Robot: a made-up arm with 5 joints.
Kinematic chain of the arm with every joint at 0, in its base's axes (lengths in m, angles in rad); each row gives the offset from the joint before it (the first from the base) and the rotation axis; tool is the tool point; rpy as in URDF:
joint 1: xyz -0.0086 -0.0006 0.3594 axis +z
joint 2: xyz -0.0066 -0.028 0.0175 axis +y
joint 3: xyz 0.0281 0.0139 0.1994 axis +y
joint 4: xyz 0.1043 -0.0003 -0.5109 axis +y
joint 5: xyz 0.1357 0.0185 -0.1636 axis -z
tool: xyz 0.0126 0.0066 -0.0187 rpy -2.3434 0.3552 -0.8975
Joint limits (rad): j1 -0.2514..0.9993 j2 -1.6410..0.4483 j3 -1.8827..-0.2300 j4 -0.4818..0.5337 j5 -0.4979..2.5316
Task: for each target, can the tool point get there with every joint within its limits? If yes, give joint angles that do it. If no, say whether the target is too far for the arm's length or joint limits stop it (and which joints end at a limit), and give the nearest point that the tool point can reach.
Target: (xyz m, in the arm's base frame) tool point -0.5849 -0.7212 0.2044
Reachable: no: joint limits stop it (at a limit: joint 2, joint 3, joint 4) | nearest point -0.4650 -0.5713 0.8305 | short by 0.655 m
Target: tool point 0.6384 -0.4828 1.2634
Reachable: no: too far | nearest point 0.5441 -0.1512 1.0588 | short by 0.401 m
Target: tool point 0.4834 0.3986 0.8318
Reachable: yes | joints 0.6975 -0.4099 -1.2295 0.1382 2.1214
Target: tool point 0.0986 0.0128 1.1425
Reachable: yes | joints 0.2076 -1.2557 -1.1479 0.0458 1.6434
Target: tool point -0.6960 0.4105 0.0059
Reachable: no: joint limits stop it (at a limit: joint 1, joint 2, joint 3, joint 4, joint 5) | nearest point 0.0195 0.0725 -0.2082 | short by 0.820 m
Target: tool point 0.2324 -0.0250 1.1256
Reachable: yes | joints -0.0989 -0.9144 -1.2447 -0.2010 0.8122
